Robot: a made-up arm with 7 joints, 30 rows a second.
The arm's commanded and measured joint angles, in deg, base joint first. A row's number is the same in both.
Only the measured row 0 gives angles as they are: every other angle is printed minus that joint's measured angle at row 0.
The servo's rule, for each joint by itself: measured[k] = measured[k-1] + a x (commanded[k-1-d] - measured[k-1]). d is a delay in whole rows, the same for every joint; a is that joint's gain. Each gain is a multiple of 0.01, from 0.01 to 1. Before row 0 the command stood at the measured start. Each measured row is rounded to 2 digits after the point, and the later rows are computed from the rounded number. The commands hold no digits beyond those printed.
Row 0, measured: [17.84, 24.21, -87.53, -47.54, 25.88, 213.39, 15.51]
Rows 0 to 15, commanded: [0.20, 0.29, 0.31, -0.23, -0.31, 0.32, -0.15]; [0.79, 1.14, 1.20, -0.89, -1.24, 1.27, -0.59]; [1.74, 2.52, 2.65, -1.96, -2.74, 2.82, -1.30]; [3.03, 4.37, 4.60, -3.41, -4.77, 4.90, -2.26]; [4.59, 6.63, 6.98, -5.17, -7.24, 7.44, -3.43]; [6.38, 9.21, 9.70, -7.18, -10.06, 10.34, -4.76]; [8.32, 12.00, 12.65, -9.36, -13.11, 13.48, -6.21]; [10.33, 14.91, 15.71, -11.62, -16.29, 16.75, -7.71]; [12.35, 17.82, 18.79, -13.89, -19.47, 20.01, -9.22]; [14.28, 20.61, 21.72, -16.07, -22.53, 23.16, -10.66]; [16.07, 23.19, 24.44, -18.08, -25.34, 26.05, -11.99]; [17.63, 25.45, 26.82, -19.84, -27.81, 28.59, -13.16]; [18.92, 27.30, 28.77, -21.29, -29.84, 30.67, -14.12]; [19.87, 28.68, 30.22, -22.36, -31.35, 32.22, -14.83]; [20.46, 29.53, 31.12, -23.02, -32.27, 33.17, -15.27]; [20.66, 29.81, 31.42, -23.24, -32.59, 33.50, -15.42]
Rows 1 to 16, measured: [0.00, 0.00, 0.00, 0.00, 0.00, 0.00, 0.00]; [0.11, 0.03, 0.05, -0.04, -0.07, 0.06, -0.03]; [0.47, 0.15, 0.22, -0.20, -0.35, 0.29, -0.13]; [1.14, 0.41, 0.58, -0.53, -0.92, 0.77, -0.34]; [2.14, 0.85, 1.18, -1.08, -1.84, 1.55, -0.69]; [3.44, 1.49, 2.05, -1.86, -3.14, 2.67, -1.18]; [5.00, 2.34, 3.20, -2.87, -4.80, 4.13, -1.82]; [6.76, 3.40, 4.62, -4.10, -6.79, 5.91, -2.61]; [8.65, 4.67, 6.28, -5.53, -9.07, 7.97, -3.53]; [10.61, 6.12, 8.16, -7.12, -11.57, 10.26, -4.55]; [12.56, 7.71, 10.19, -8.82, -14.20, 12.71, -5.65]; [14.42, 9.41, 12.33, -10.58, -16.87, 15.24, -6.79]; [16.12, 11.17, 14.50, -12.34, -19.50, 17.78, -7.94]; [17.60, 12.94, 16.64, -14.04, -21.98, 20.23, -9.05]; [18.80, 14.67, 18.68, -15.62, -24.23, 22.51, -10.09]; [19.68, 16.30, 20.55, -17.03, -26.16, 24.54, -11.02]
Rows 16 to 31, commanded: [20.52, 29.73, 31.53, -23.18, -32.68, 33.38, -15.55]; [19.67, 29.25, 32.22, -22.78, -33.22, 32.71, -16.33]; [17.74, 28.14, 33.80, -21.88, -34.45, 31.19, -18.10]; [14.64, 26.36, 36.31, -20.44, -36.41, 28.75, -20.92]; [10.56, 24.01, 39.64, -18.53, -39.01, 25.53, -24.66]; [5.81, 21.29, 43.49, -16.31, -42.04, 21.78, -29.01]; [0.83, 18.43, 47.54, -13.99, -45.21, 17.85, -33.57]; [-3.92, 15.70, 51.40, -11.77, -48.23, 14.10, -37.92]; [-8.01, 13.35, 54.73, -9.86, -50.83, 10.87, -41.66]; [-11.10, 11.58, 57.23, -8.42, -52.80, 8.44, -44.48]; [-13.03, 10.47, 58.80, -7.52, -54.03, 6.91, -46.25]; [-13.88, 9.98, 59.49, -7.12, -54.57, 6.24, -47.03]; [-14.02, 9.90, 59.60, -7.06, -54.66, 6.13, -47.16]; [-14.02, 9.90, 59.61, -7.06, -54.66, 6.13, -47.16]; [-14.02, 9.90, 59.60, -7.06, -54.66, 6.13, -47.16]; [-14.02, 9.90, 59.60, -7.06, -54.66, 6.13, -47.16]
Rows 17 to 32, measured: [20.20, 17.79, 22.18, -18.21, -27.70, 26.24, -11.81]; [20.37, 19.10, 23.58, -19.15, -28.90, 27.60, -12.48]; [20.00, 20.22, 24.88, -19.84, -29.94, 28.57, -13.17]; [18.80, 21.09, 26.22, -20.23, -31.02, 29.07, -14.06]; [16.60, 21.67, 27.73, -20.27, -32.31, 29.01, -15.29]; [13.40, 21.93, 29.52, -19.94, -33.92, 28.35, -16.98]; [9.38, 21.86, 31.62, -19.25, -35.87, 27.10, -19.15]; [4.85, 21.48, 34.01, -18.25, -38.11, 25.34, -21.75]; [0.20, 20.84, 36.62, -17.02, -40.54, 23.20, -24.66]; [-4.15, 20.02, 39.34, -15.66, -43.01, 20.86, -27.72]; [-7.83, 19.09, 42.02, -14.28, -45.36, 18.50, -30.74]; [-10.59, 18.14, 44.54, -13.00, -47.44, 16.30, -33.53]; [-12.33, 17.24, 46.78, -11.88, -49.15, 14.39, -35.96]; [-13.23, 16.43, 48.70, -10.96, -50.47, 12.82, -37.98]; [-13.65, 15.71, 50.34, -10.22, -51.48, 11.55, -39.63]; [-13.85, 15.07, 51.73, -9.62, -52.24, 10.52, -40.99]
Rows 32 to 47, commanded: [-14.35, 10.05, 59.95, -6.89, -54.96, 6.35, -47.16]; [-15.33, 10.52, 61.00, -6.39, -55.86, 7.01, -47.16]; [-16.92, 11.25, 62.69, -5.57, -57.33, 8.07, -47.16]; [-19.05, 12.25, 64.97, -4.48, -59.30, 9.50, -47.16]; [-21.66, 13.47, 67.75, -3.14, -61.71, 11.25, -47.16]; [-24.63, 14.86, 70.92, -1.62, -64.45, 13.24, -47.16]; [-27.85, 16.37, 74.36, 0.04, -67.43, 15.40, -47.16]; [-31.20, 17.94, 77.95, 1.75, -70.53, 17.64, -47.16]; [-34.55, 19.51, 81.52, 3.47, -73.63, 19.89, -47.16]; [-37.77, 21.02, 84.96, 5.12, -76.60, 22.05, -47.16]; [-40.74, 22.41, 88.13, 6.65, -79.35, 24.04, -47.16]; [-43.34, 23.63, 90.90, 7.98, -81.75, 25.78, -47.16]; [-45.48, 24.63, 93.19, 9.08, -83.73, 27.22, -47.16]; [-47.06, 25.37, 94.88, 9.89, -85.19, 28.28, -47.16]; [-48.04, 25.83, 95.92, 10.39, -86.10, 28.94, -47.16]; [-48.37, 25.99, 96.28, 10.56, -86.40, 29.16, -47.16]
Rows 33 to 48, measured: [-13.94, 14.50, 52.91, -9.13, -52.82, 9.69, -42.10]; [-14.16, 14.01, 53.97, -8.70, -53.33, 9.06, -43.01]; [-14.78, 13.63, 55.02, -8.26, -53.94, 8.67, -43.76]; [-15.91, 13.37, 56.17, -7.75, -54.75, 8.56, -44.37]; [-17.57, 13.25, 57.49, -7.13, -55.84, 8.74, -44.87]; [-19.74, 13.27, 59.03, -6.37, -57.25, 9.22, -45.28]; [-22.33, 13.44, 60.81, -5.47, -58.98, 9.98, -45.62]; [-25.26, 13.76, 62.84, -4.42, -61.01, 11.01, -45.90]; [-28.41, 14.22, 65.11, -3.25, -63.29, 12.27, -46.13]; [-31.66, 14.80, 67.57, -1.97, -65.77, 13.72, -46.32]; [-34.90, 15.48, 70.18, -0.62, -68.37, 15.30, -46.47]; [-38.00, 16.24, 72.87, 0.76, -71.01, 16.96, -46.59]; [-40.83, 17.05, 75.57, 2.13, -73.59, 18.64, -46.69]; [-43.29, 17.88, 78.21, 3.45, -76.02, 20.27, -46.77]; [-45.29, 18.70, 80.71, 4.67, -78.22, 21.79, -46.84]; [-46.75, 19.48, 82.99, 5.76, -80.11, 23.15, -46.90]
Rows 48 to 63, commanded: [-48.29, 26.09, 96.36, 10.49, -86.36, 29.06, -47.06]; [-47.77, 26.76, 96.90, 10.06, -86.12, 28.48, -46.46]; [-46.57, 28.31, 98.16, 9.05, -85.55, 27.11, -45.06]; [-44.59, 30.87, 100.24, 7.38, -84.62, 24.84, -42.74]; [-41.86, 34.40, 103.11, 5.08, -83.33, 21.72, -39.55]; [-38.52, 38.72, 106.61, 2.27, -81.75, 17.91, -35.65]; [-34.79, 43.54, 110.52, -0.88, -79.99, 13.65, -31.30]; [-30.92, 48.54, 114.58, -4.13, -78.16, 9.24, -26.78]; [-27.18, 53.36, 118.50, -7.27, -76.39, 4.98, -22.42]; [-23.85, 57.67, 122.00, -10.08, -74.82, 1.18, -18.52]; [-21.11, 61.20, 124.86, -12.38, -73.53, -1.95, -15.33]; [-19.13, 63.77, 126.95, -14.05, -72.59, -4.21, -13.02]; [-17.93, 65.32, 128.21, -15.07, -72.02, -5.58, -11.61]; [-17.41, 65.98, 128.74, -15.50, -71.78, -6.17, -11.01]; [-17.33, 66.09, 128.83, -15.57, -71.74, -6.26, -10.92]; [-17.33, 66.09, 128.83, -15.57, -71.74, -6.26, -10.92]
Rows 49 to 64, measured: [-47.61, 20.20, 84.98, 6.67, -81.62, 24.29, -46.95]; [-47.97, 20.85, 86.69, 7.40, -82.76, 25.20, -46.97]; [-47.86, 21.50, 88.22, 7.91, -83.57, 25.82, -46.88]; [-47.18, 22.25, 89.71, 8.13, -84.05, 26.07, -46.55]; [-45.81, 23.20, 91.29, 7.99, -84.19, 25.84, -45.86]; [-43.72, 24.43, 93.06, 7.44, -83.98, 25.06, -44.72]; [-40.96, 26.00, 95.09, 6.46, -83.44, 23.70, -43.09]; [-37.69, 27.93, 97.40, 5.07, -82.61, 21.79, -40.97]; [-34.10, 30.20, 99.98, 3.32, -81.54, 19.41, -38.42]; [-30.43, 32.75, 102.76, 1.31, -80.30, 16.67, -35.54]; [-26.94, 35.49, 105.65, -0.85, -78.98, 13.73, -32.48]; [-23.85, 38.32, 108.53, -3.04, -77.67, 10.75, -29.39]; [-21.35, 41.12, 111.29, -5.13, -76.45, 7.91, -26.44]; [-19.54, 43.78, 113.83, -7.02, -75.39, 5.35, -23.77]; [-18.41, 46.22, 116.07, -8.63, -74.52, 3.16, -21.47]; [-17.84, 48.41, 117.98, -9.95, -73.85, 1.37, -19.57]
